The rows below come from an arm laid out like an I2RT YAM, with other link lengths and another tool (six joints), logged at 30 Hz.
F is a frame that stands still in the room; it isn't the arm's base.
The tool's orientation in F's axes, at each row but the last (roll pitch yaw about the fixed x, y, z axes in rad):
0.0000 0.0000 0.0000
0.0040 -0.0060 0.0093
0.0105 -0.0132 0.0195
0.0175 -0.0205 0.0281
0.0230 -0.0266 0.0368
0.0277 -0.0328 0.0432
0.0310 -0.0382 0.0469
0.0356 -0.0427 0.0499
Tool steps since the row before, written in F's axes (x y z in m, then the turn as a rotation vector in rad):
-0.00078 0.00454 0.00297 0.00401 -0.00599 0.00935
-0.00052 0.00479 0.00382 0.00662 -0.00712 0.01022
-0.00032 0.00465 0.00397 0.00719 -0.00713 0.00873
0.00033 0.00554 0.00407 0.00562 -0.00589 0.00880
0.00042 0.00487 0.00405 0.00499 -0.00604 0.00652
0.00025 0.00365 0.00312 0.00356 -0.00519 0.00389
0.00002 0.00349 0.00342 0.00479 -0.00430 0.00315
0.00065 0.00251 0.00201 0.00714 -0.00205 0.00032
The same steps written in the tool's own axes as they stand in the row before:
-0.00078 0.00454 0.00297 0.00401 -0.00599 0.00935
-0.00045 0.00481 0.00380 0.00661 -0.00714 0.01021
-0.00018 0.00470 0.00392 0.00716 -0.00718 0.00871
0.00057 0.00560 0.00396 0.00563 -0.00589 0.00879
0.00071 0.00494 0.00392 0.00494 -0.00607 0.00653
0.00051 0.00372 0.00300 0.00346 -0.00523 0.00393
0.00031 0.00359 0.00330 0.00470 -0.00443 0.00311
0.00086 0.00254 0.00189 0.00704 -0.00240 0.00011

